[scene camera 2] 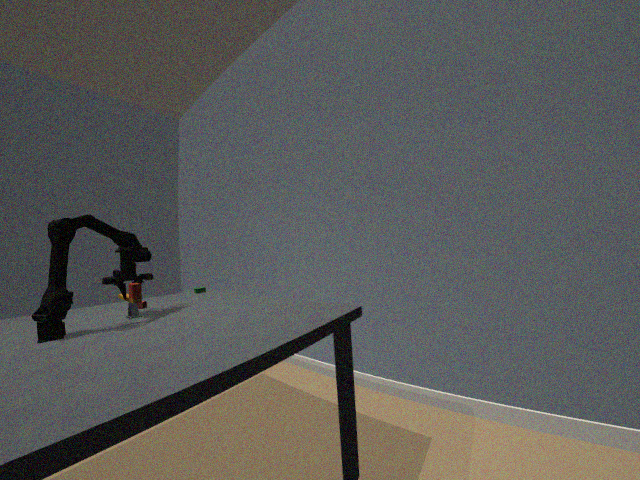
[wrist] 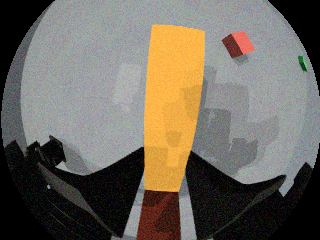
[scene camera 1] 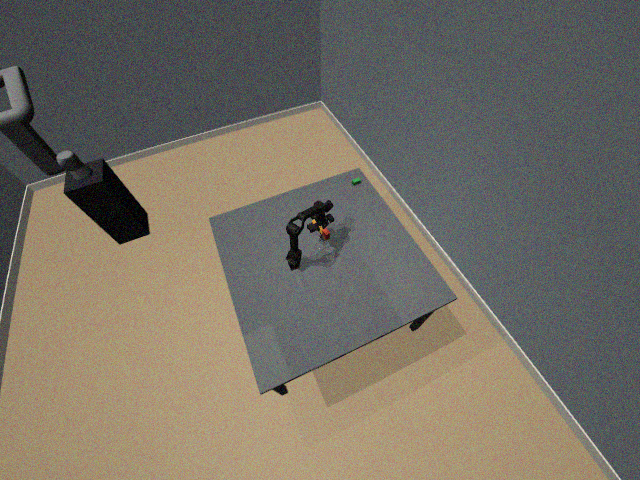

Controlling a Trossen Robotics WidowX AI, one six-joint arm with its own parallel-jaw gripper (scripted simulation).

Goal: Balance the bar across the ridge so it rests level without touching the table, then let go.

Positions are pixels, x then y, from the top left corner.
Labels:
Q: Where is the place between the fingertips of my gripper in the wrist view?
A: At 166,154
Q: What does my gripper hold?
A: A bar.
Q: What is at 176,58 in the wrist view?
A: A bar.

